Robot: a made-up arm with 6 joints. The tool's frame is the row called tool.
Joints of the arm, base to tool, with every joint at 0 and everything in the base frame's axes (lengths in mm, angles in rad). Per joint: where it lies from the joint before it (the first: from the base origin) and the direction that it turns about. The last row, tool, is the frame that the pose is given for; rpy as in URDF.
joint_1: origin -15.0 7.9 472.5 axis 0 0 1
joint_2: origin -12.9 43.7 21.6 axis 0 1 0
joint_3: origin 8.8 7.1 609.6 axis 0 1 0
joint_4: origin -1.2 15.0 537.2 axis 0 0 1
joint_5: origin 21.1 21.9 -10.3 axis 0 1 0
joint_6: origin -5.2 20.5 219.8 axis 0 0 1
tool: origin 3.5 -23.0 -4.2 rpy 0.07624 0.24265 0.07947
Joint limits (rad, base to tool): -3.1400..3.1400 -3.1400..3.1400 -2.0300..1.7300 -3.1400..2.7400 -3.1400..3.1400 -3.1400..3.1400
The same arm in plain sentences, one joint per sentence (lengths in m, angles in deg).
The arm has six revolute joints in a row. What follows holds with every joint at zero, and every direction is one of the base frame's. The first joint is mounted 0.015 m along -x and 0.0079 m along +y and 0.4725 m along +z from the base frame's origin and turns about +z, from -179.91 to 179.91 deg. The second joint is mounted 0.0129 m along -x and 0.0437 m along +y and 0.0216 m along +z from the first joint and turns about +y, from -179.91 to 179.91 deg. The third joint is mounted 0.0088 m along +x and 0.0071 m along +y and 0.6096 m along +z from the second joint and turns about +y, from -116.31 to 99.12 deg. The fourth joint is mounted 0.0012 m along -x and 0.015 m along +y and 0.5372 m along +z from the third joint and turns about +z, from -179.91 to 156.99 deg. The fifth joint is mounted 0.0211 m along +x and 0.0219 m along +y and 0.0103 m along -z from the fourth joint and turns about +y, from -179.91 to 179.91 deg. The sixth joint is mounted 0.0052 m along -x and 0.0205 m along +y and 0.2198 m along +z from the fifth joint and turns about +z, from -179.91 to 179.91 deg. The tool frame, which is the frame that the pose is given for, is mounted 0.0035 m along +x and 0.023 m along -y and 0.0042 m along -z from the sixth joint; its axes are the base frame's turned by roll 4.37, pitch 13.9 and yaw 4.55 deg (as in URDF: about the fixed x, then y, then z).
